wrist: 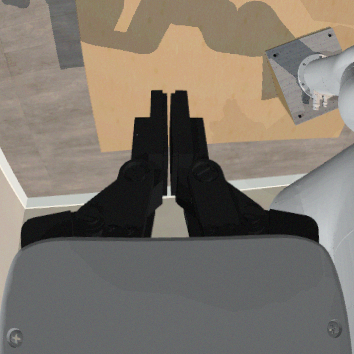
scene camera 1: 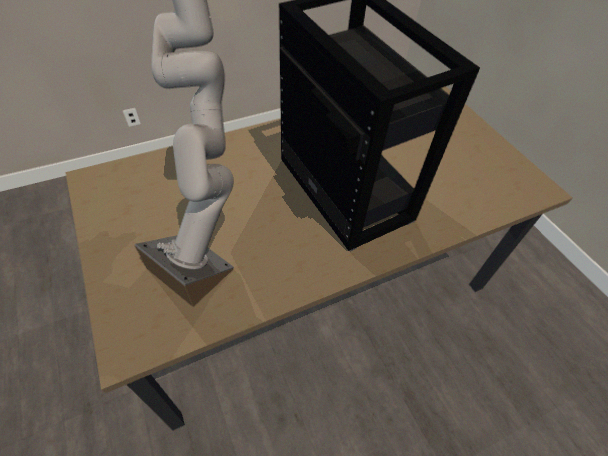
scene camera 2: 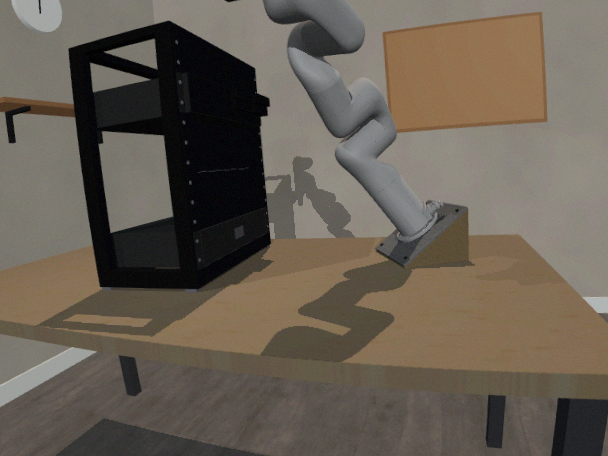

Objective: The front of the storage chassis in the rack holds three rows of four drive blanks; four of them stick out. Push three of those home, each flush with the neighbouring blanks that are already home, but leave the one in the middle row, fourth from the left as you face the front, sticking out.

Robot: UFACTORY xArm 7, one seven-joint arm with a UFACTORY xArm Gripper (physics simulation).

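Pixels of known places: gripper, fingertip midpoint: (wrist: 167, 112); arm's base at its link origin: (wrist: 318, 76) (scene camera 1: 186, 257) (scene camera 2: 418, 227).
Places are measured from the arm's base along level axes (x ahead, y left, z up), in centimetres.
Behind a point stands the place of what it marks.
Observation:
My gripper (wrist: 167, 112) @[x 21.7, y 48.5, z 48.3 cm] is shut and empty in the wrist view, its two black fingertips side by side over the table. It does not show clearly in either scene view. The storage chassis (scene camera 1: 415, 126) @[x 67.7, y -4.1, z 37.4 cm] (scene camera 2: 129, 102) @[x 58.6, y 39.3, z 37.5 cm] sits in the upper part of the black rack (scene camera 1: 441, 145) @[x 77.8, y -5.6, z 29.3 cm] (scene camera 2: 91, 150) @[x 68.6, y 43.8, z 27.3 cm]. Its front is very dark in both scene views, so single drive blanks and their rows cannot be told apart. Small dark shapes (scene camera 2: 262, 103) @[x 44.8, y -0.6, z 38.9 cm] jut out at the far end of the chassis front. The rack does not show in the wrist view.
The rack stands on the wooden table (scene camera 1: 300, 280) @[x 32.4, y -15.0, z -7.7 cm] (scene camera 2: 450, 330) @[x -11.4, y 48.5, z -7.7 cm] (wrist: 125, 110) @[x -20.0, y 50.2, z -7.7 cm]. The arm's base plate (scene camera 1: 215, 268) @[x 7.5, y -5.1, z -2.6 cm] (scene camera 2: 392, 250) @[x 6.5, y 4.2, z -5.6 cm] (wrist: 282, 65) @[x -0.4, y 9.9, z -3.7 cm] sits on a slanted wooden block. A lower unit (scene camera 2: 225, 242) @[x 45.9, y 24.1, z 0.6 cm] fills the rack's bottom. A cork board (scene camera 2: 465, 75) hangs behind the arm.

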